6 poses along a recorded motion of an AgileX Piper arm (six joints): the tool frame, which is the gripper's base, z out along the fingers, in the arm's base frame.
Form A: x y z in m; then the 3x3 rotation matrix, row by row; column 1 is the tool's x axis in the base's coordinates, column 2 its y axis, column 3 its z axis. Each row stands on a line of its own.
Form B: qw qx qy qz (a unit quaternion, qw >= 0); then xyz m. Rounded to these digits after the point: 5 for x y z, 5 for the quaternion.
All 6 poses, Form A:
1:
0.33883 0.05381 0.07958
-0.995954 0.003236 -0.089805
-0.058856 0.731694 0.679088
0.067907 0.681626 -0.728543
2:
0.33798 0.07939 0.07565
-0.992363 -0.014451 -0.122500
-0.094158 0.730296 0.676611
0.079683 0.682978 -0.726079
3:
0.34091 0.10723 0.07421
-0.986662 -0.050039 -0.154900
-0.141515 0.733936 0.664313
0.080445 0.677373 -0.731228
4:
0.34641 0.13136 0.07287
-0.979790 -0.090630 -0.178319
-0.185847 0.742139 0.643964
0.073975 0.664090 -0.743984
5:
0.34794 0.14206 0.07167
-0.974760 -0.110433 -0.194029
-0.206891 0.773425 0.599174
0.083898 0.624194 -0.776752
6:
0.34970 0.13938 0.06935
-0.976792 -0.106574 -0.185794
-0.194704 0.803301 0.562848
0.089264 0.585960 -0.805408
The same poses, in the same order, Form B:
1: 0.04242 0.01496 -0.92954 -0.36596 0.33883 0.05381 0.07958
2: 0.05444 0.02924 -0.92854 -0.36606 0.33798 0.07939 0.07565
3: 0.06334 0.05155 -0.92895 -0.36107 0.34091 0.10723 0.07421
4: 0.06776 0.07425 -0.93085 -0.35131 0.34641 0.13136 0.07287
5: 0.07402 0.08451 -0.93874 -0.32580 0.34794 0.14206 0.07167
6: 0.07263 0.07955 -0.94677 -0.30335 0.34970 0.13938 0.06935
